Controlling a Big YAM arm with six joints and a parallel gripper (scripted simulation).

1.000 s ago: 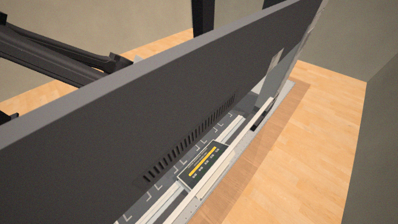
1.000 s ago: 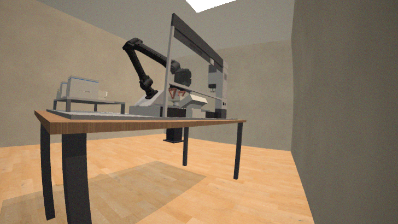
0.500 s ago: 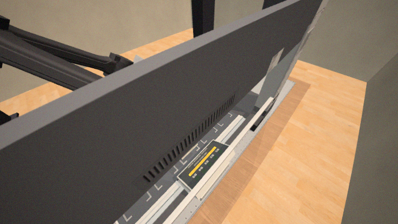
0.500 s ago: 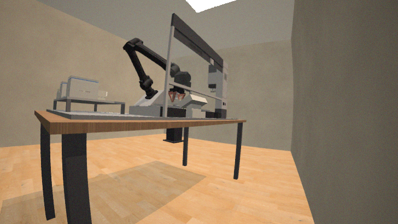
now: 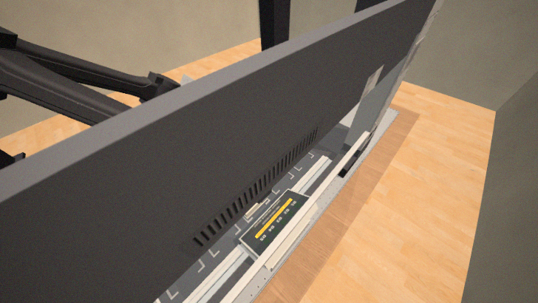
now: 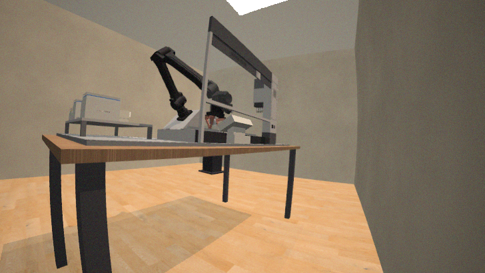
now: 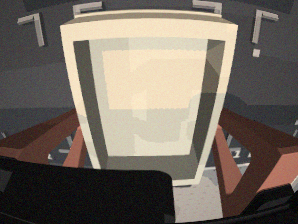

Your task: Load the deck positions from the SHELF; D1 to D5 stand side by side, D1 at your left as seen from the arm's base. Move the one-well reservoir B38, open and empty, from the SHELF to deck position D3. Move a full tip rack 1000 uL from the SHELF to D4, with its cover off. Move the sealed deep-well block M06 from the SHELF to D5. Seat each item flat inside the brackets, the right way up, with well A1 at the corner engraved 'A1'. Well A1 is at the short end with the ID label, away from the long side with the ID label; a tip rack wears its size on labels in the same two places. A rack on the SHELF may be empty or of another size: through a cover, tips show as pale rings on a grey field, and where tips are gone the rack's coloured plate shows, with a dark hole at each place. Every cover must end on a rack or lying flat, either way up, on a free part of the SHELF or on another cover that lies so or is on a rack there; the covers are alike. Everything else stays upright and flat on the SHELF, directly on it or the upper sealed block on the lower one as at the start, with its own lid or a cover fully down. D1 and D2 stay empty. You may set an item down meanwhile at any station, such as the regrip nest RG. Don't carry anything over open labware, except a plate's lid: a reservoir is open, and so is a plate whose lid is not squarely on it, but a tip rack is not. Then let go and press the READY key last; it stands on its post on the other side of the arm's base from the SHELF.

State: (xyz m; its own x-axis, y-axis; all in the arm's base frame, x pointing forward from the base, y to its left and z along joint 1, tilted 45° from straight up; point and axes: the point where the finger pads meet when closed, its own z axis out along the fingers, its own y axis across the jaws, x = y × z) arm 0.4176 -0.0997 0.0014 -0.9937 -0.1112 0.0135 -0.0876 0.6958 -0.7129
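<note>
My hand is 10 mm above the cream one-well reservoir. The rest, counted from my hand: tall frame post (290 mm to the right, 220 mm ahead, 150 mm above); regrip nest rg (160 mm behind, 80 mm below, 20 mm to the right); rg label (160 mm behind, 70 mm below, 20 mm to the right).
</note>
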